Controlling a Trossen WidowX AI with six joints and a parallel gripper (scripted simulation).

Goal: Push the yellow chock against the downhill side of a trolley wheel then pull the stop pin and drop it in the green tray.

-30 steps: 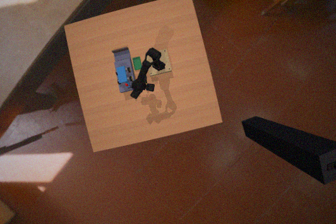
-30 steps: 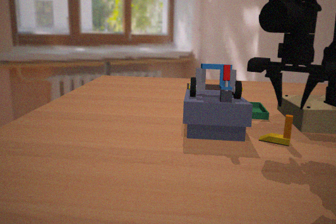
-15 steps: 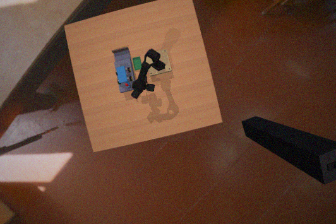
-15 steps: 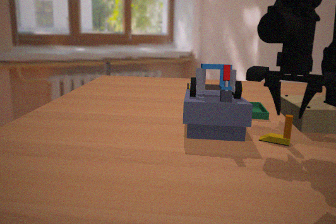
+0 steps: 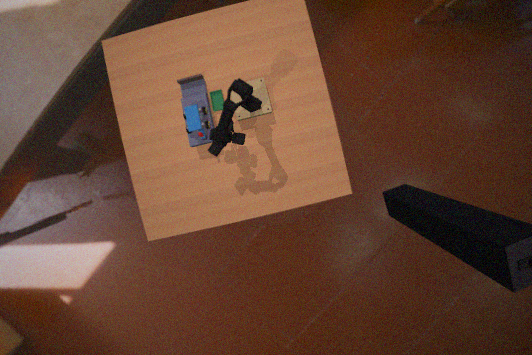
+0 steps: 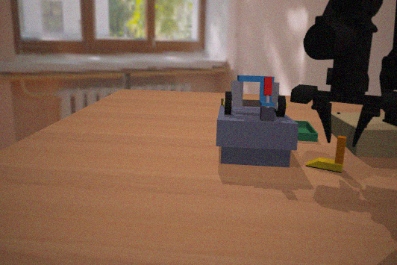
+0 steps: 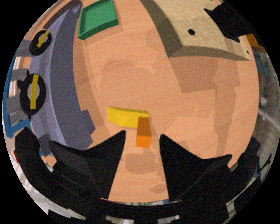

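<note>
The yellow chock is 20 mm ahead of my gripper tip, 10 mm to the right of it and 30 mm below it. Also, from my gripper tip: trolley (140 mm ahead, 150 mm to the right, 60 mm above); red-headed stop pin (130 mm ahead, 50 mm to the right, 80 mm above).
</note>
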